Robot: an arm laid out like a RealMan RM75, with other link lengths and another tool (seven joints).
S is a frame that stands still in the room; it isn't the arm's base.
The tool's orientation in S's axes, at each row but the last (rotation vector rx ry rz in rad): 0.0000, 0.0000, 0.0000; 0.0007, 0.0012, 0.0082; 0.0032, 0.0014, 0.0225; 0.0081, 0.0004, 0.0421; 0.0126, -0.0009, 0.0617; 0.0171, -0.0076, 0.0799; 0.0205, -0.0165, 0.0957; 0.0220, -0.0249, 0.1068; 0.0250, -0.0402, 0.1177; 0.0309, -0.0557, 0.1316; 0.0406, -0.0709, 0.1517; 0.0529, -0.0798, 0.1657
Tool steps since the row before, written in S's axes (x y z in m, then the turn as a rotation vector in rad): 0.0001, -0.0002, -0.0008, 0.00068, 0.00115, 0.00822; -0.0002, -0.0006, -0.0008, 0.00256, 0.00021, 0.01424; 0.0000, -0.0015, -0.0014, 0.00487, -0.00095, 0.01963; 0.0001, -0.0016, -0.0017, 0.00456, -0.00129, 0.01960; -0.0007, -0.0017, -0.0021, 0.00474, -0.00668, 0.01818; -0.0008, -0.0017, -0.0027, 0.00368, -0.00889, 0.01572; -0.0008, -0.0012, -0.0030, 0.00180, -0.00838, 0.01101; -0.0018, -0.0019, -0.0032, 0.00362, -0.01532, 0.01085; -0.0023, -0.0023, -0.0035, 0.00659, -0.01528, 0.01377; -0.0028, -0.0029, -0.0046, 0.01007, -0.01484, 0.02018; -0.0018, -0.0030, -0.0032, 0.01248, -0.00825, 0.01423; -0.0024, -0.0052, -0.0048, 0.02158, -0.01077, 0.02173
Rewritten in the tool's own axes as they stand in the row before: 0.0001, -0.0002, -0.0008, 0.00068, 0.00115, 0.00822; -0.0002, -0.0006, -0.0008, 0.00254, 0.00020, 0.01424; 0.0000, -0.0015, -0.0014, 0.00482, -0.00100, 0.01964; 0.0000, -0.0016, -0.0017, 0.00450, -0.00132, 0.01961; -0.0008, -0.0017, -0.0021, 0.00434, -0.00673, 0.01826; -0.0010, -0.0017, -0.0027, 0.00309, -0.00889, 0.01585; -0.0010, -0.0012, -0.0030, 0.00118, -0.00830, 0.01116; -0.0021, -0.0018, -0.0031, 0.00225, -0.01539, 0.01112; -0.0027, -0.0021, -0.0033, 0.00533, -0.01564, 0.01392; -0.0034, -0.0026, -0.0043, 0.00920, -0.01549, 0.02011; -0.0025, -0.0028, -0.0029, 0.01212, -0.00955, 0.01372; -0.0036, -0.0049, -0.0043, 0.02128, -0.01321, 0.02065
